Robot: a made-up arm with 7 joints.
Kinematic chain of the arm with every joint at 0, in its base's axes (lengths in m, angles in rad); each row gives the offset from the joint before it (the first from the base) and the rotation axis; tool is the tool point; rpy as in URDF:
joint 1: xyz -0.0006 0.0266 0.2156 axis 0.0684 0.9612 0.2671
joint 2: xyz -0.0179 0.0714 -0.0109 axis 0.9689 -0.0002 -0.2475
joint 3: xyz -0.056 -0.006 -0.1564 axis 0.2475 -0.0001 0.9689
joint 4: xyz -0.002 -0.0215 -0.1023 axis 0.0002 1 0
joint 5: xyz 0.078 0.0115 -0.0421 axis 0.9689 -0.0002 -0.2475
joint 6: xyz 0.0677 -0.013 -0.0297 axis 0.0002 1 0
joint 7: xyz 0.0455 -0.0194 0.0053 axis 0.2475 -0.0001 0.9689
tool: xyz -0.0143 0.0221 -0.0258 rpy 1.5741 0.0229 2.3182
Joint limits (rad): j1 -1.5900..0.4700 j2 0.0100..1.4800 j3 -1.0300..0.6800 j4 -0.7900..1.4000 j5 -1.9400..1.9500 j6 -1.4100..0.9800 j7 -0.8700..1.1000
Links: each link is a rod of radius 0.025 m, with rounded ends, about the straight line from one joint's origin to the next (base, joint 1, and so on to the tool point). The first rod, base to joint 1, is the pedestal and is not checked.
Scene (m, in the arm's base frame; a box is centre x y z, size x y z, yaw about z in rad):
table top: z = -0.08
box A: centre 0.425 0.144 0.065 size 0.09 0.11 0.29 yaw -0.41
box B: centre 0.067 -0.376 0 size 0.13 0.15 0.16 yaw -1.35
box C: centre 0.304 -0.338 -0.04 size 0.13 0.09 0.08 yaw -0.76
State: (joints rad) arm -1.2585 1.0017 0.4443 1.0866 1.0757 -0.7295 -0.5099
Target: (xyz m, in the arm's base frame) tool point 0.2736 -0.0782 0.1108
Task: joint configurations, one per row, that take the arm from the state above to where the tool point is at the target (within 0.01 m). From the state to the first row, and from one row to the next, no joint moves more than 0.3 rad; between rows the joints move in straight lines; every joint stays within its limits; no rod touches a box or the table.
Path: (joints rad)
1: -1.2683 1.0700 0.3327 0.8185 1.0853 -0.7203 -0.3853
2: -1.2780 1.1384 0.2211 0.5504 1.0950 -0.7111 -0.2608
3: -1.2878 1.2067 0.1094 0.2823 1.1046 -0.7019 -0.1362
4: -1.2976 1.2750 -0.0022 0.0143 1.1143 -0.6927 -0.0116
5: -1.3073 1.3433 -0.1138 -0.2538 1.1239 -0.6835 0.1130
6: -1.3171 1.4117 -0.2254 -0.5219 1.1336 -0.6743 0.2375
7: -1.3268 1.4800 -0.3371 -0.7900 1.1432 -0.6651 0.3621
8: -1.2566 1.1867 -0.3393 -0.6645 1.0992 -0.7469 0.1740
9: -1.1864 0.8933 -0.3415 -0.5390 1.0552 -0.8287 -0.0141
10: -1.1162 0.6000 -0.3437 -0.4135 1.0112 -0.9105 -0.2023
11: -1.0460 0.3066 -0.3459 -0.2881 0.9672 -0.9923 -0.3904
12: -0.9758 0.0133 -0.3481 -0.1626 0.9231 -1.0741 -0.5785

